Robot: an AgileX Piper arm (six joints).
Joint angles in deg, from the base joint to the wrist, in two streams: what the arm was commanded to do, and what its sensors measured. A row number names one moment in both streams.
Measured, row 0:
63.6 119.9 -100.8 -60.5 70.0 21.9
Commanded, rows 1 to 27:
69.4 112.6 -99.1 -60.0 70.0 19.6
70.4 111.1 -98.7 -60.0 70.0 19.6
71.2 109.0 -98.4 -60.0 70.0 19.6
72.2 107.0 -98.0 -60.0 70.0 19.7
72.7 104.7 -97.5 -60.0 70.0 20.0
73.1 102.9 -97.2 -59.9 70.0 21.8
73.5 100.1 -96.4 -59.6 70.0 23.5
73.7 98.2 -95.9 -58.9 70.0 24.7
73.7 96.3 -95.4 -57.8 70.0 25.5
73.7 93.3 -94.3 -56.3 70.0 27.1
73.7 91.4 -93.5 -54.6 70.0 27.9
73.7 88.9 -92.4 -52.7 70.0 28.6
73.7 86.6 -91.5 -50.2 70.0 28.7
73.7 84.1 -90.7 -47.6 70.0 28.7
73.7 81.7 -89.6 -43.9 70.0 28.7
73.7 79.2 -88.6 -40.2 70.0 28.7
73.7 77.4 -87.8 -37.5 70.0 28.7
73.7 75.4 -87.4 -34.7 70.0 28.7
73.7 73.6 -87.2 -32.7 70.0 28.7
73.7 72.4 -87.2 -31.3 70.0 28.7
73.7 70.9 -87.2 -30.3 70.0 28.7
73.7 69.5 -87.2 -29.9 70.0 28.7
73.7 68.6 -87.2 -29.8 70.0 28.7
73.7 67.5 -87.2 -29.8 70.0 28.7
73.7 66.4 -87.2 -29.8 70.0 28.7
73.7 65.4 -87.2 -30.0 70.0 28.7
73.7 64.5 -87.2 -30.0 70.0 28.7
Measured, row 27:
73.6 68.1 -87.4 -30.2 69.9 28.3
